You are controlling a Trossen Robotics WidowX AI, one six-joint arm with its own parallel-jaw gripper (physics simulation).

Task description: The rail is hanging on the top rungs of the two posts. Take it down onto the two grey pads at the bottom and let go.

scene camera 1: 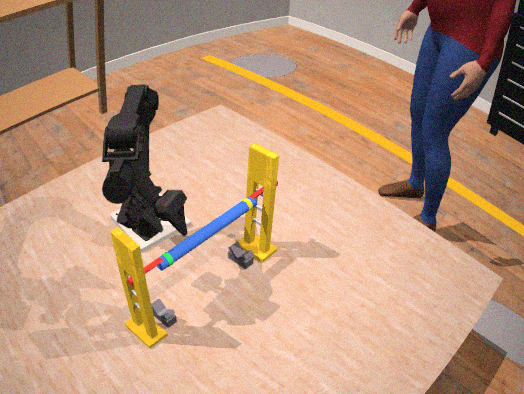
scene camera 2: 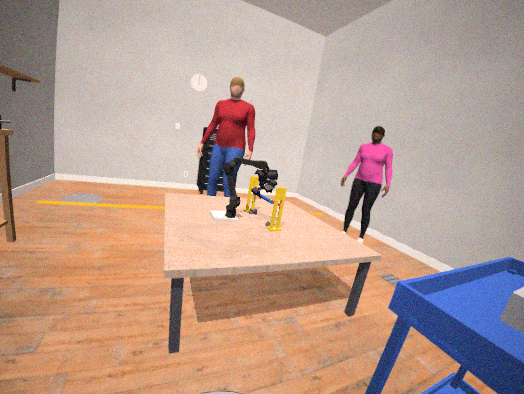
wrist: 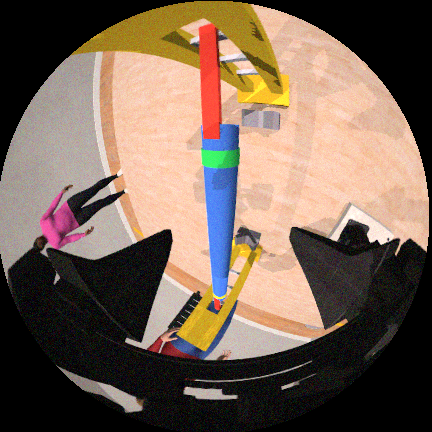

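Pixels of known places: gripper, fingertip midpoint: (scene camera 1: 173, 233) (scene camera 2: 265, 195) (wrist: 233, 234); arm's base at its link origin: (scene camera 1: 146, 230) (scene camera 2: 230, 216) (wrist: 353, 233).
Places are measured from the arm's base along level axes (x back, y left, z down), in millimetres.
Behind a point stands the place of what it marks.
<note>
The blue rail (scene camera 1: 207, 234) @(z -165, x -256, y -26 mm) (scene camera 2: 266, 198) @(z -165, x -235, y -80 mm) (wrist: 220, 210) @(z -170, x -236, y -94 mm) has red ends, one green band and one yellow band. It hangs between two upright yellow posts, its red ends at their upper rungs. The green-band end is at one post (scene camera 1: 126, 244) @(z -282, x -253, y -242 mm) (scene camera 2: 281, 193) @(z -246, x -238, y -245 mm), the yellow-band end at the other post (scene camera 1: 262, 162) @(z -258, x -256, y 154 mm) (scene camera 2: 254, 181) @(z -244, x -246, y 155 mm) (wrist: 202, 327) @(z -238, x -246, y 155 mm). One grey pad (scene camera 1: 164, 313) @(z -15, x -252, y -178 mm) (wrist: 260, 119) @(z -7, x -241, y -172 mm) lies by the green-end post's foot, the other grey pad (scene camera 1: 241, 255) @(z -13, x -257, y 95 mm) (wrist: 248, 237) @(z -10, x -244, y 91 mm) by the other foot. My gripper (scene camera 1: 169, 234) @(z -188, x -217, y -90 mm) (wrist: 233, 234) @(z -188, x -217, y -90 mm) is open and empty; in the wrist view the rail runs between its spread fingers, ungripped.
The posts stand on a light wooden table (scene camera 1: 380, 300) @(z 18, x -612, y 215 mm) (scene camera 2: 215, 250) @(z 18, x 268, y -456 mm). The arm's white base plate (scene camera 1: 145, 244) @(z 2, x -38, y -40 mm) (scene camera 2: 218, 215) @(z -2, x 85, y 15 mm) is beside them. A person in red (scene camera 1: 460, 25) (scene camera 2: 234, 120) and a person in pink (scene camera 2: 375, 162) stand beyond the table. A blue cart (scene camera 2: 400, 300) is at the front right.
</note>
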